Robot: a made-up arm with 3 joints. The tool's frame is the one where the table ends. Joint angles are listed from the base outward.
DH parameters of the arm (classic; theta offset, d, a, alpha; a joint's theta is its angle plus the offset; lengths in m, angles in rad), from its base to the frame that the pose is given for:
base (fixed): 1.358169 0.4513 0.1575 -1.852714
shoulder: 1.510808 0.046 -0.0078 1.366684
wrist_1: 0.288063 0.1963 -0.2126 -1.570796
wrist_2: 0.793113 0 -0.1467 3.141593
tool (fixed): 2.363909 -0.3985 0 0
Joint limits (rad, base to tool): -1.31..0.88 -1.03..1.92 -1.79..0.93
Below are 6 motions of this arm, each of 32 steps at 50 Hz.
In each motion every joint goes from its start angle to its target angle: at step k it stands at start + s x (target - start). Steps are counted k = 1, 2, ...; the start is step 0. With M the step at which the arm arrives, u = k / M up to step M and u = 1 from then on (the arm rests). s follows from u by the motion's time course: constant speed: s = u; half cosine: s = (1 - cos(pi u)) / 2; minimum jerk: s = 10 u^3 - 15 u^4 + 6 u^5.
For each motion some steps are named. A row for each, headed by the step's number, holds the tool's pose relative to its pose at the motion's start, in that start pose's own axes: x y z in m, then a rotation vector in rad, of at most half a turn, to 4 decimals.
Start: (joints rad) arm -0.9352 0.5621 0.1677
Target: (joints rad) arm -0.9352 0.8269 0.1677
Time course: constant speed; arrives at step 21
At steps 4, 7, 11, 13, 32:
4: -0.0033 0.0194 0.0155 0.0497 0.0084 0.0000
7: -0.0057 0.0335 0.0277 0.0870 0.0147 0.0000
11: -0.0087 0.0515 0.0448 0.1368 0.0232 0.0000
13: -0.0102 0.0602 0.0538 0.1616 0.0274 0.0000
32: -0.0157 0.0926 0.0915 0.2611 0.0442 0.0000

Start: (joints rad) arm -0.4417 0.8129 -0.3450
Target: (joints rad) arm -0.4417 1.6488 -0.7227
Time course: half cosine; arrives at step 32
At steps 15, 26, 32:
15: 0.0223 0.1309 0.1582 0.3430 -0.1574 0.1683
26: 0.0185 0.1951 0.3596 0.6683 -0.3808 0.3288
32: 0.0147 0.1982 0.3976 0.7237 -0.4278 0.3553

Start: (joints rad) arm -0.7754 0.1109 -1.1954
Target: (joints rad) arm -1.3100 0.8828 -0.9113
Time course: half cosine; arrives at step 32
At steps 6, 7, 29, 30, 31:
6: 0.0195 0.0279 0.0178 0.0382 -0.0448 0.0161
7: 0.0257 0.0377 0.0243 0.0523 -0.0599 0.0215
29: 0.0939 0.2960 0.2869 0.6255 -0.3690 0.1059
30: 0.0936 0.2985 0.2911 0.6351 -0.3711 0.1060
31: 0.0934 0.2999 0.2937 0.6409 -0.3723 0.1060

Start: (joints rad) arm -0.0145 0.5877 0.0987
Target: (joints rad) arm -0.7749 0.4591 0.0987
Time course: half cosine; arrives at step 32
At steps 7, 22, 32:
7: -0.0440 -0.0019 -0.0285 -0.0383 0.0610 0.0546
22: -0.3176 -0.0759 -0.1295 -0.2580 0.4028 0.3932
32: -0.4062 -0.1224 -0.1365 -0.3287 0.5114 0.5138

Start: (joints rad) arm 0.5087 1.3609 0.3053
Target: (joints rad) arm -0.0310 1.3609 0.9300
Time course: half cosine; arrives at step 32
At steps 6, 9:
6: -0.0099 -0.0156 -0.0168 -0.0232 0.0390 -0.0561
9: -0.0228 -0.0346 -0.0355 -0.0529 0.0830 -0.1216

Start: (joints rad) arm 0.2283 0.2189 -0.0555
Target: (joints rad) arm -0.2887 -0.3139 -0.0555
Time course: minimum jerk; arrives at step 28
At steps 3, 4, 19, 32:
3: -0.0026 -0.0012 -0.0029 -0.0065 0.0029 0.0046
4: -0.0058 -0.0026 -0.0064 -0.0145 0.0065 0.0103
19: -0.1691 -0.1538 -0.1537 -0.5014 0.1469 0.3957
32: -0.1921 -0.2019 -0.1699 -0.6182 0.1571 0.4998

